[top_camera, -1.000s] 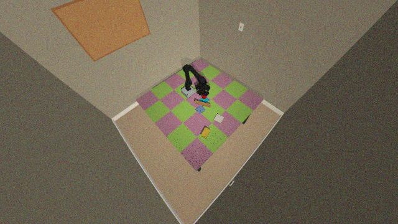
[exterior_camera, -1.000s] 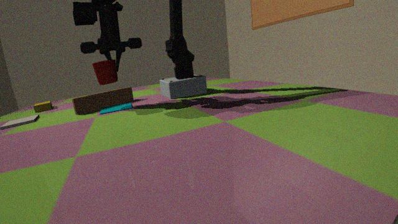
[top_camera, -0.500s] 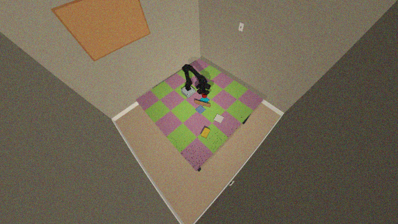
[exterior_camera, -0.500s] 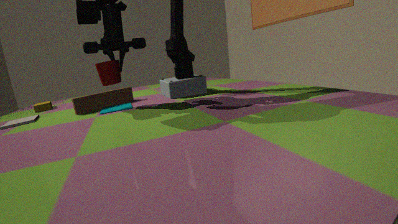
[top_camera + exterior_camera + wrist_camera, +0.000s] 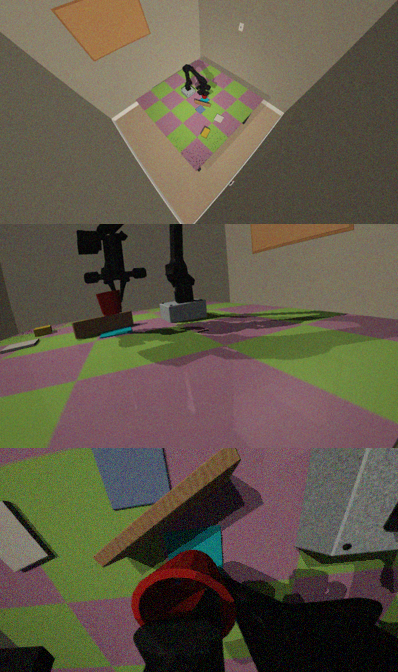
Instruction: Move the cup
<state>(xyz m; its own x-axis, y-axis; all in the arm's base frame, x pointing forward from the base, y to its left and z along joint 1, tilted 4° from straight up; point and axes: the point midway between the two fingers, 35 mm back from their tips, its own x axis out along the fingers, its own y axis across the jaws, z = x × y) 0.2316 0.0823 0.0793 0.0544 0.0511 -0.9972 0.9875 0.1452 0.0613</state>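
Now: the cyan pad 30 mm ahead of my gripper tip and 100 mm below it. The rest, counted from my gripper tip: red cup: 30 mm ahead; blue pad: 120 mm ahead, 130 mm to the right, 100 mm below; brown block: 70 mm ahead, 60 mm to the right, 80 mm below.
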